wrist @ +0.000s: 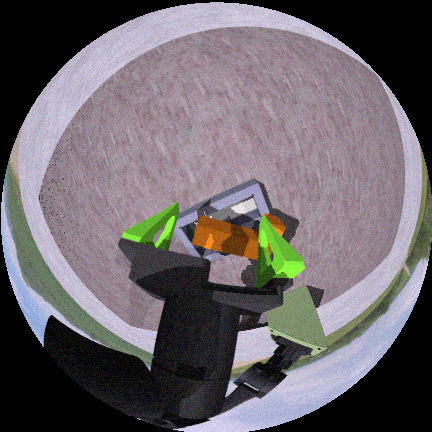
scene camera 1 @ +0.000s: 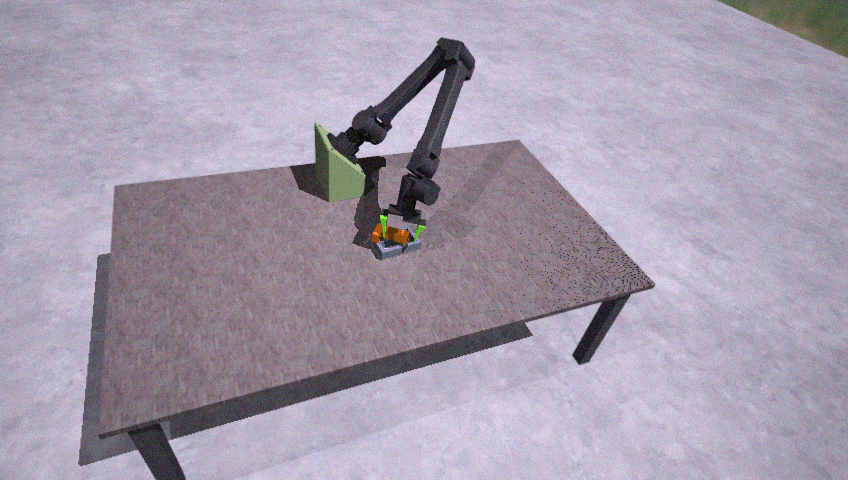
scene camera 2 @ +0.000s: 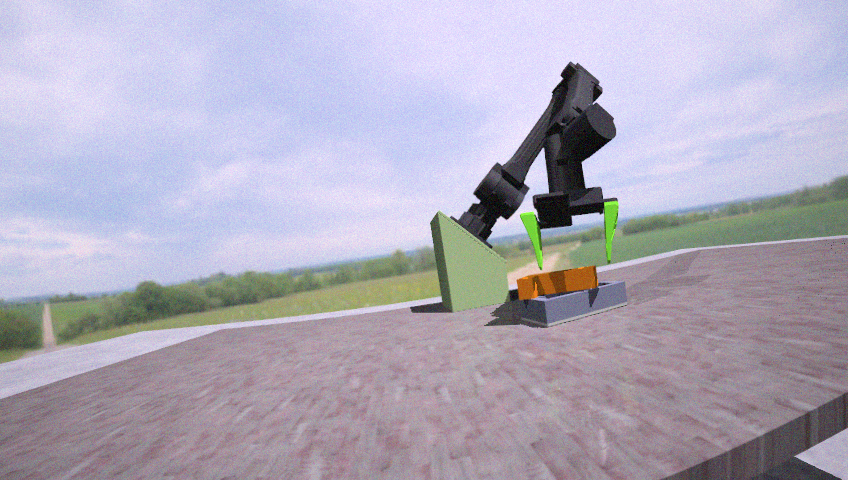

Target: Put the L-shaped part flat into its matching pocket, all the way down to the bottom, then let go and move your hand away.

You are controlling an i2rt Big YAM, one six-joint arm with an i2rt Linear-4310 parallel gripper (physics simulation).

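Where they show: gripper, fingertip midpoint: (wrist: pixel 219 212) (scene camera 1: pixel 398 239) (scene camera 2: pixel 574 265); arm's base, origin of the base link: (wrist: pixel 294 344) (scene camera 1: pixel 341 150) (scene camera 2: pixel 465 238).
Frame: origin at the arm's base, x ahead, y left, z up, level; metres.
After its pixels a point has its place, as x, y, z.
The orange L-shaped part (scene camera 1: pixel 397 236) @(0.376, 0.088, -0.096) (scene camera 2: pixel 562 281) @(0.366, 0.076, -0.104) (wrist: pixel 212 237) @(0.372, 0.103, -0.090) lies across the grey-blue pocket tray (scene camera 1: pixel 391 252) @(0.409, 0.059, -0.129) (scene camera 2: pixel 583 304) @(0.406, 0.087, -0.137) (wrist: pixel 252 190) @(0.405, 0.037, -0.120). It stands above the tray's rim, and its corner end overhangs the wall on the green base's side. It is not seated in line with the pocket; part of the pocket's interior shows beside it in the wrist view. My gripper (scene camera 1: pixel 399 238) @(0.405, 0.082, -0.082) (scene camera 2: pixel 574 264) @(0.405, 0.082, -0.082) (wrist: pixel 219 212) @(0.405, 0.082, -0.082) is wide open and empty. Its green fingers are on either side above the part, with the tips a little higher than the part's top in scene camera 2. The part's underside is hidden.
The tray stands on a brown table (scene camera 1: pixel 249 285) @(0.412, -0.376, -0.156) (scene camera 2: pixel 357 386) @(0.530, -0.207, -0.156) (wrist: pixel 230 110) @(0.523, 0.024, -0.156). A pale green wedge-shaped base (scene camera 1: pixel 340 175) @(0.086, -0.024, -0.045) (scene camera 2: pixel 473 273) @(0.086, -0.009, -0.081) (wrist: pixel 297 317) @(0.085, -0.012, -0.062) carries the black arm behind the tray, to its left in both scene views. The arm arches over from it.
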